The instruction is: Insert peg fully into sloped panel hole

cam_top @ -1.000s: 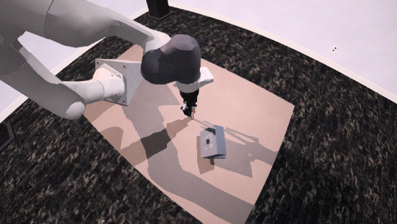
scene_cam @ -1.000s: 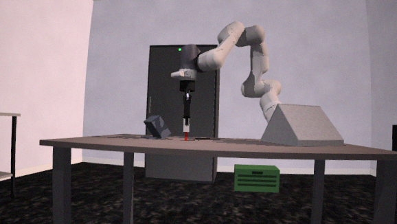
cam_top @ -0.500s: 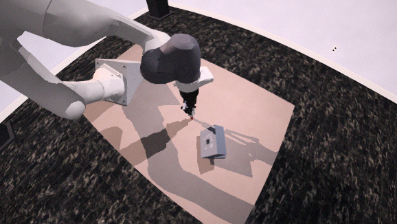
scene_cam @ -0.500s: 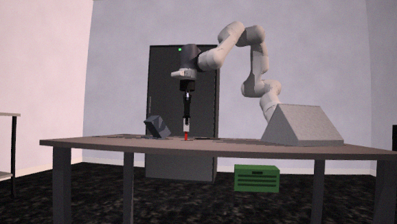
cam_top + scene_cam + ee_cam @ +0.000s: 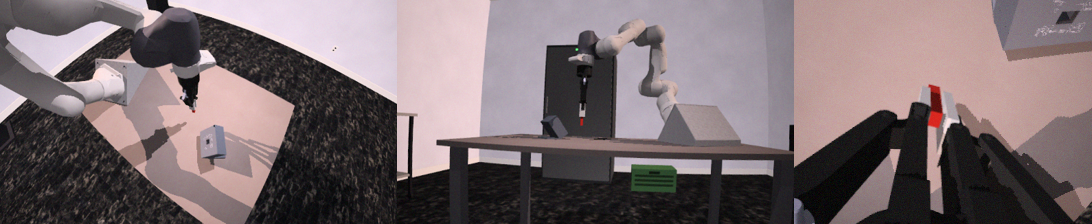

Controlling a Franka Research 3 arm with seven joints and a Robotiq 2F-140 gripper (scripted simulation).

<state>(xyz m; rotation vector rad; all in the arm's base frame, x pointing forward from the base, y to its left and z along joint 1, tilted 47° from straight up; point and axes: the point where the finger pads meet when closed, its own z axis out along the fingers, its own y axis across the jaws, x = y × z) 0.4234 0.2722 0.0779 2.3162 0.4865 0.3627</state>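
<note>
The red peg is 30 mm below my hand.
</note>
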